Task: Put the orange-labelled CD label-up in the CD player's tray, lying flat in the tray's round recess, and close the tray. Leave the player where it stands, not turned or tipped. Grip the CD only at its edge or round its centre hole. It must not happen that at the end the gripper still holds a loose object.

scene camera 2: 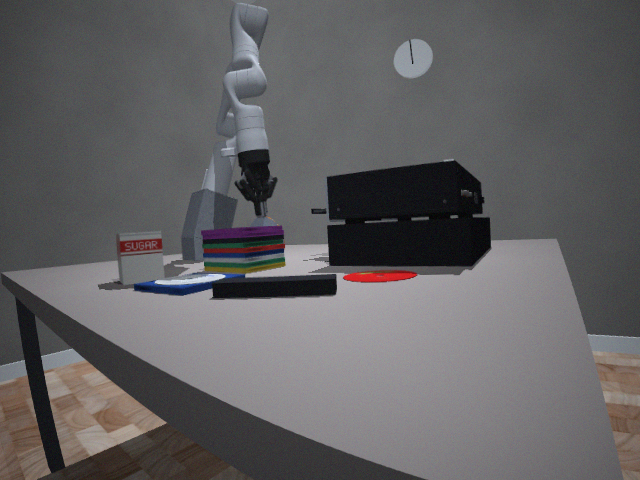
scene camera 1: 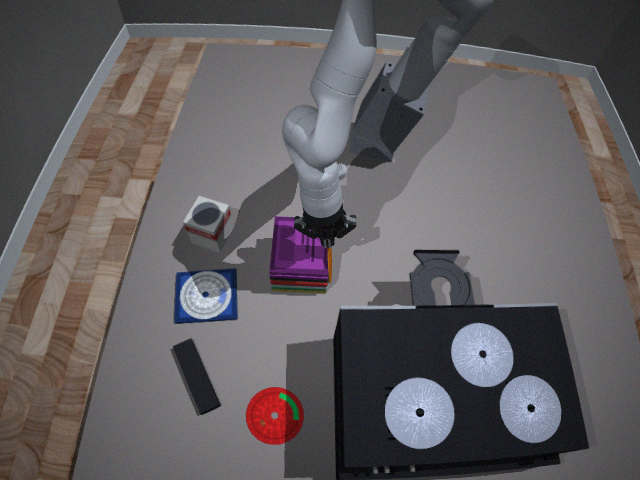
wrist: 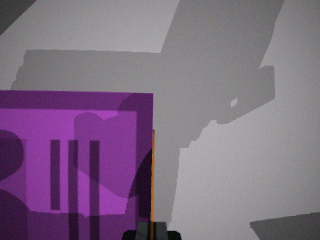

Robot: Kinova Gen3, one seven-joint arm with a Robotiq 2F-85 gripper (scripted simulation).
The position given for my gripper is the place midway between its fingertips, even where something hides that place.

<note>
I see my gripper (scene camera 2: pixel 262 217), a black remote (scene camera 2: pixel 304 285) and a black CD player (scene camera 1: pixel 378 347).
The black remote also shows in scene camera 1 (scene camera 1: pixel 195 374). The black CD player shows as well in scene camera 2 (scene camera 2: pixel 433 188). My gripper also shows in scene camera 1 (scene camera 1: pixel 328 244). The wrist view does not show the black remote: it is out of frame. The wrist view does not show the black CD player: it is out of frame.
</note>
